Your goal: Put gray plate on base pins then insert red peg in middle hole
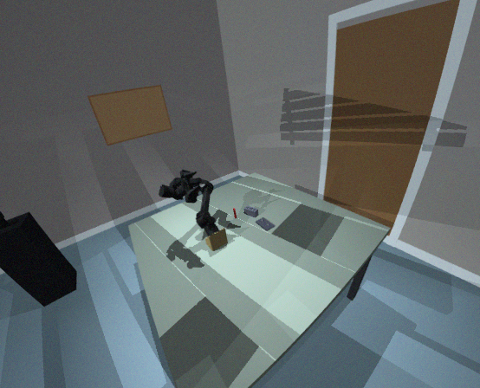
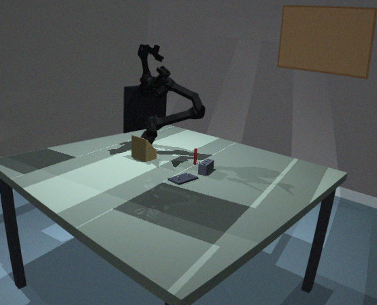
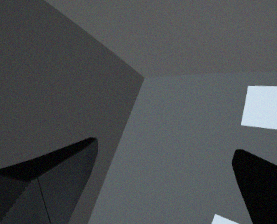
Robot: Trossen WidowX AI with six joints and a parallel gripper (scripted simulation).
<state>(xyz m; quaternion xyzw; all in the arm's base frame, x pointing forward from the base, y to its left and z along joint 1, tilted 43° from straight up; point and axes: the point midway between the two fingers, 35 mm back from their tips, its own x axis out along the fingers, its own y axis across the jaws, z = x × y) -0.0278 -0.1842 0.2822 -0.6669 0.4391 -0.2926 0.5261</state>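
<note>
My gripper tip is 34 cm short of the gray plate, 2 cm to the right of it and 39 cm above it. Round my gripper tip: red peg 24 cm ahead, 8 cm to the left, 39 cm below; base 33 cm ahead, 13 cm to the right, 42 cm below.
</note>
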